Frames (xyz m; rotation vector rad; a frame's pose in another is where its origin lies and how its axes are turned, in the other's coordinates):
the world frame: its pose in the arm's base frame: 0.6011 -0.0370 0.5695 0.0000 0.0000 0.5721
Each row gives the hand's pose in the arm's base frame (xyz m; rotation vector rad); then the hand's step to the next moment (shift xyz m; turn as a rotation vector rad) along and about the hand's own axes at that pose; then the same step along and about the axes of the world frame.
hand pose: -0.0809 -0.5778 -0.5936 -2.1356 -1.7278 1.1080
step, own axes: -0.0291 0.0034 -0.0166 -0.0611 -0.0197 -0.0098
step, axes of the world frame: -0.0021 -0.0251 0.0224 -0.0348 -0.0323 0.0443
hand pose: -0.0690 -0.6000 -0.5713 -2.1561 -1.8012 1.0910
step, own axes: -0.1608 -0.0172 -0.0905 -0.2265 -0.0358 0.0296
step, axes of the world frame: -0.0292 -0.1106 0.1458 -0.1543 -0.1425 0.0966
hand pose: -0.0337 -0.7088 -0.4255 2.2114 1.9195 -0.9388
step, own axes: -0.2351 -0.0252 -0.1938 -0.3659 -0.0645 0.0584
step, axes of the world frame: -0.0253 -0.1234 0.2785 -0.2596 -0.2272 0.1497
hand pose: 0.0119 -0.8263 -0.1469 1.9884 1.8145 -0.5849
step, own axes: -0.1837 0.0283 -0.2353 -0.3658 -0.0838 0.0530
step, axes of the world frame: 0.0055 -0.0375 0.2974 -0.2730 -0.2129 0.1542
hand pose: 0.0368 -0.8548 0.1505 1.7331 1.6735 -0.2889
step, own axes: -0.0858 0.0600 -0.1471 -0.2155 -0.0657 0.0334
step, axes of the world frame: 0.0148 0.0231 0.1785 -0.1747 -0.1197 0.0839
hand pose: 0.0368 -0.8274 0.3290 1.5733 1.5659 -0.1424
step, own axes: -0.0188 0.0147 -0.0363 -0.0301 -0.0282 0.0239
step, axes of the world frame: -0.0011 0.0146 0.0409 -0.0387 -0.0263 -0.0092
